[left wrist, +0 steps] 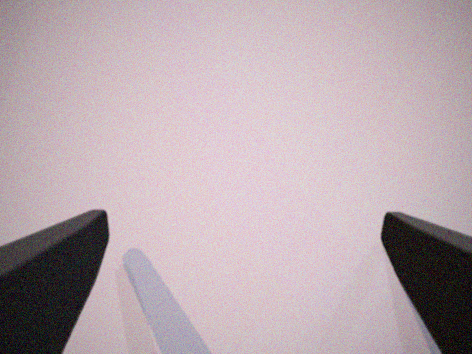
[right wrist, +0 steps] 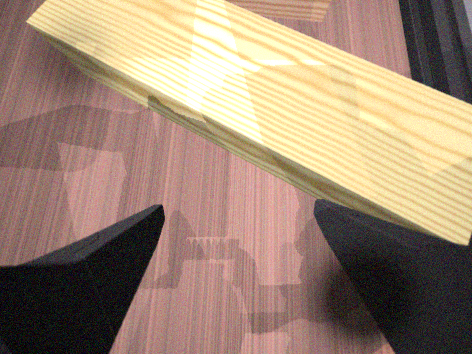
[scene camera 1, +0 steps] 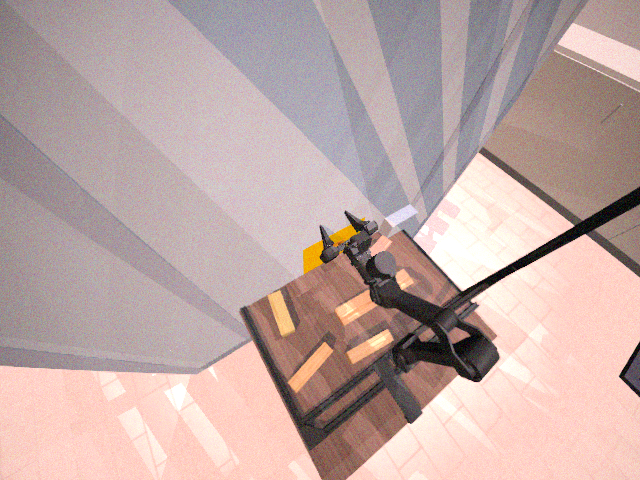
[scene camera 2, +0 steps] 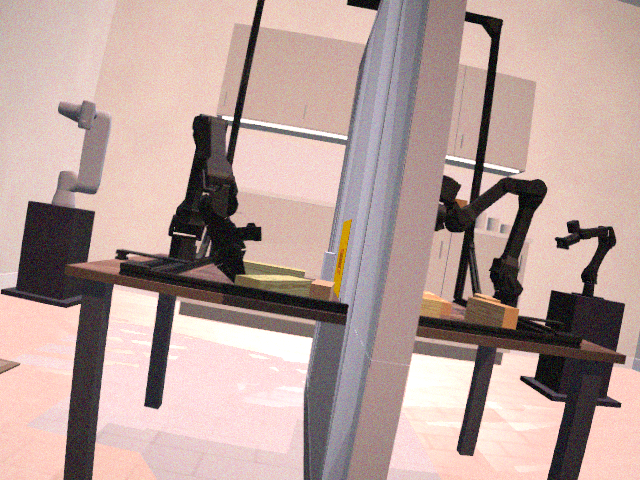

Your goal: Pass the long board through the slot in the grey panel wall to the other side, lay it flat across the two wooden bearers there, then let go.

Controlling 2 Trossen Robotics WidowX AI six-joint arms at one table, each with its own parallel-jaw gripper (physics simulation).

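Pixels of known places: left gripper, between the fingertips: (left wrist: 248, 224) (scene camera 1: 332, 218); right gripper, between the fingertips: (right wrist: 240, 208); left arm's base, origin of its link: (scene camera 1: 401, 357); right arm's base, origin of its link: (scene camera 2: 180, 260).
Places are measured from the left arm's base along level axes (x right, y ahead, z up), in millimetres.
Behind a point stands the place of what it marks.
Note:
A pale yellow board (scene camera 2: 273, 282) {z 14, x -315, y 640 mm} (right wrist: 280, 95) {z 19, x -259, y 653 mm}, apparently the long one, lies on the table at the left of scene camera 2 and slants across the right wrist view. My right gripper (right wrist: 240, 208) {z -12, x -242, y 707 mm} (scene camera 2: 236, 268) is open and low beside it; its right fingertip is near the board's long side, and no wood is between the fingers. My left gripper (scene camera 1: 333, 219) {z 288, x -15, y 430 mm} (left wrist: 248, 224) {z 288, x -15, y 430 mm} is open and empty, raised before the grey panel wall (scene camera 1: 206, 155) {z 618, x -269, y 433 mm} (scene camera 2: 439, 155) {z 253, x -762, y 440 mm} near a yellow panel (scene camera 1: 312, 258) {z 84, x -79, y 432 mm} (scene camera 2: 342, 258) {z 81, x -61, y 485 mm}. The slot is not plainly visible. I cannot tell which wooden pieces are the bearers.
Several wooden pieces, among them one (scene camera 1: 281, 313) {z 31, x -264, y 332 mm} near the wall, one (scene camera 1: 310, 366) {z 44, x -266, y 142 mm} and one (scene camera 1: 369, 346) {z 44, x -78, y 88 mm}, lie on the table (scene camera 1: 330, 408) {z -19, x -275, y 11 mm} below my left arm. A second pale board (scene camera 2: 273, 268) {z 12, x 120, y 665 mm} and an orange-ended block (scene camera 2: 321, 289) {z 16, x -303, y 537 mm} lie on the wall's other side.

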